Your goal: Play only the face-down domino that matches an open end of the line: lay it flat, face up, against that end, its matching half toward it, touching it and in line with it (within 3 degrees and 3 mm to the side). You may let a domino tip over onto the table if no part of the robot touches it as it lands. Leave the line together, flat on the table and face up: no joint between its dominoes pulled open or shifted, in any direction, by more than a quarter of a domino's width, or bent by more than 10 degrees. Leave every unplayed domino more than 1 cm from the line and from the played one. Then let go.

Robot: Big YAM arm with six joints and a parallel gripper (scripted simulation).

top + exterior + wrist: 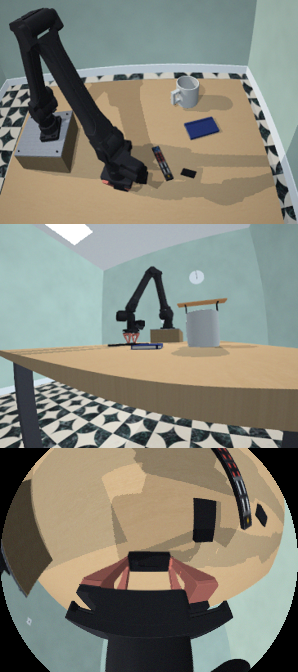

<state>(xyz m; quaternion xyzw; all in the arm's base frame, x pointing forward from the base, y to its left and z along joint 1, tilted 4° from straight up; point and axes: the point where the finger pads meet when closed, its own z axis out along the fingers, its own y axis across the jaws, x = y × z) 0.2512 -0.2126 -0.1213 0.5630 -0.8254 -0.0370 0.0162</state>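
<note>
My hand is right at the domino. From my hand the other things lie so: white mug (40 cm to the left, 31 cm ahead, 4 cm above).
</note>
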